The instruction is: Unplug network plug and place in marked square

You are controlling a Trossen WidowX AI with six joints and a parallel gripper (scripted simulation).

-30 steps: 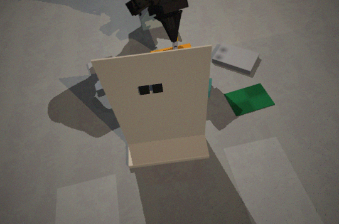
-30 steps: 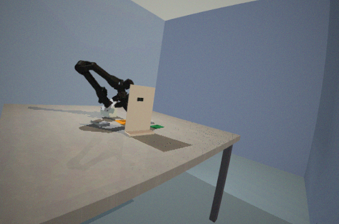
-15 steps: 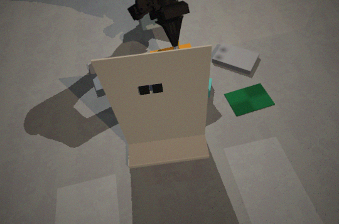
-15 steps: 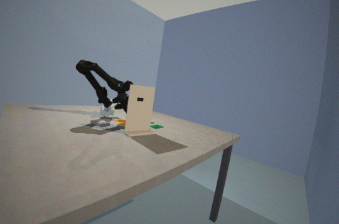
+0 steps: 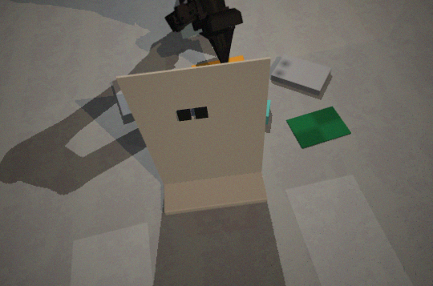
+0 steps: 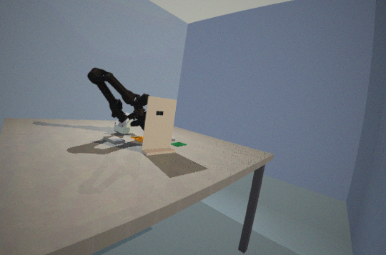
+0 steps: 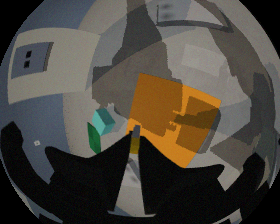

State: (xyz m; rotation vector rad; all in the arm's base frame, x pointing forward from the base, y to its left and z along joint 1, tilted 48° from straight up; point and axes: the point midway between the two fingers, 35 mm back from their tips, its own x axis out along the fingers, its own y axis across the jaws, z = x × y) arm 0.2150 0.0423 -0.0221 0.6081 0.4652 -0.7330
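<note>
Right now the orange marked square is 1 cm behind my gripper tip, 1 cm to the right of it and 5 cm below it. Also, from my gripper tip: green square: 15 cm ahead, 15 cm to the left, 5 cm below; then beige upright panel: 24 cm ahead, 7 cm to the right, 7 cm above; then teal piece: 10 cm ahead, 5 cm to the left, 4 cm below.
</note>
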